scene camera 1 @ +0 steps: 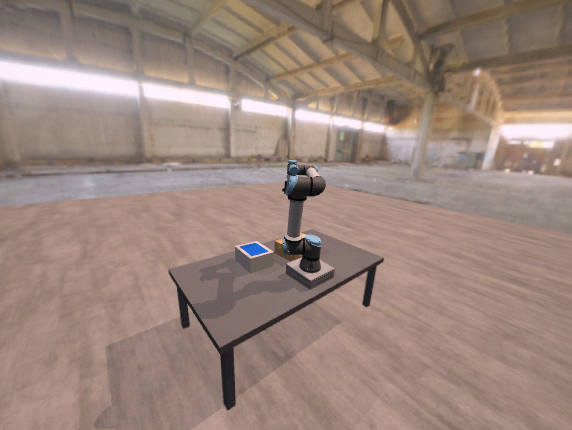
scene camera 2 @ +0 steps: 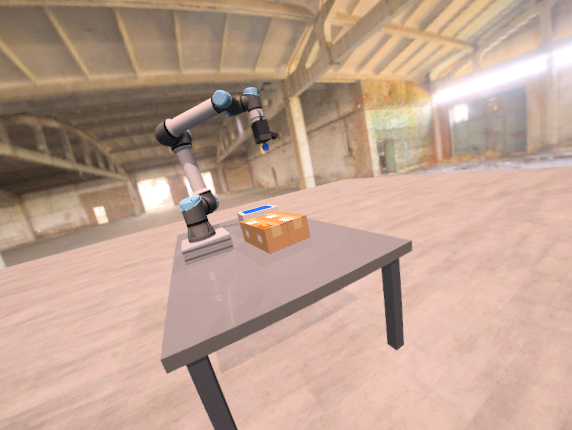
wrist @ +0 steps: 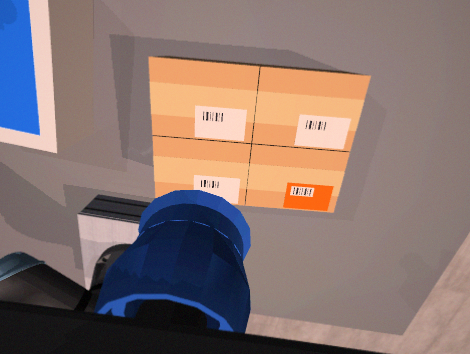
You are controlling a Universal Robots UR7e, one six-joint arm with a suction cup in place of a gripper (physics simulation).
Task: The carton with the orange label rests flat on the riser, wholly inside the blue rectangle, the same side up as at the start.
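Pixels of known places: hand, tool point: [scene camera 2: 266,150] [wrist: 194,238]; arm's base, link origin: [scene camera 1: 309,266] [scene camera 2: 202,237].
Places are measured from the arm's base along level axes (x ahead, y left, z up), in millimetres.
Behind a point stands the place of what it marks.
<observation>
The carton with the orange label [scene camera 2: 277,240] @[x 284, y -375, z -33 mm] [wrist: 270,175] @[x 289, y -251, z 37 mm] stands in a tight two-by-two block of cartons on the table, its label facing up. It is the lower right one in the wrist view. In scene camera 1 the arm partly hides the block, and the label cannot be made out. The grey riser [scene camera 1: 250,262] @[x 297, y 303, z 8 mm] [scene camera 2: 241,216] @[x 281, y 153, z 29 mm] [wrist: 45,100] @[x 362, y 112, z 41 mm] stands beside the block, with the blue rectangle [scene camera 1: 254,249] @[x 400, y 198, z 41 mm] [scene camera 2: 256,210] @[x 397, y 164, z 39 mm] [wrist: 15,75] @[x 393, y 150, z 41 mm] on its top and no carton on it. My suction gripper [scene camera 2: 265,148] [wrist: 195,215] is off and holds nothing, high above the cartons.
Three cartons with white labels [wrist: 200,90] @[x 411, y -120, z 37 mm] [wrist: 310,100] @[x 420, y -287, z 37 mm] [wrist: 172,172] @[x 269, y -84, z 37 mm] touch one another or the orange-labelled one in the block. The arm's base stands on a pale plinth [scene camera 1: 297,275] @[x 12, y 111, z -33 mm] [scene camera 2: 207,250] @[x -3, y -135, z -42 mm] [wrist: 102,235] @[x 88, y 60, z 4 mm] near the cartons. The dark table [scene camera 1: 250,310] @[x -33, y 524, z -79 mm] [scene camera 2: 280,280] @[x 159, y -633, z -79 mm] carries everything.
</observation>
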